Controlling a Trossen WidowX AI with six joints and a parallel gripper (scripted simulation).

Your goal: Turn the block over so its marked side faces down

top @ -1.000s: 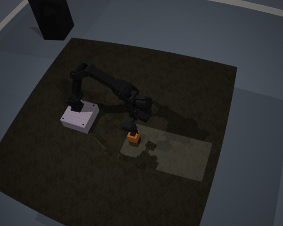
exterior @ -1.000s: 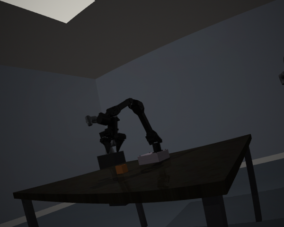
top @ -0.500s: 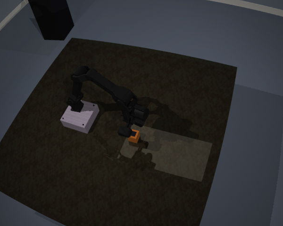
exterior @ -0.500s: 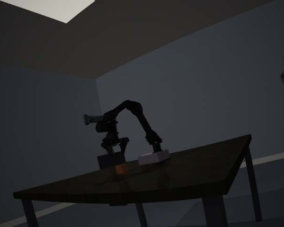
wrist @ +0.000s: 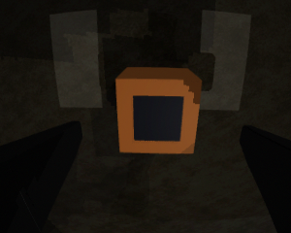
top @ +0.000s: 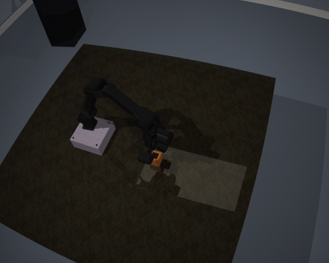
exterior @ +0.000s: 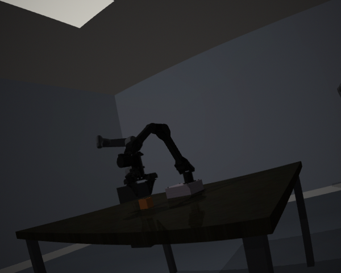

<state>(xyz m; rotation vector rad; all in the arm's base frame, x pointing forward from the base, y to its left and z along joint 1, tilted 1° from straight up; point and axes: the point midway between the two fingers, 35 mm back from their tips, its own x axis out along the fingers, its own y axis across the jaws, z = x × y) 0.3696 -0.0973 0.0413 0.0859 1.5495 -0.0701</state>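
The orange block is 3 cm below my gripper tip.
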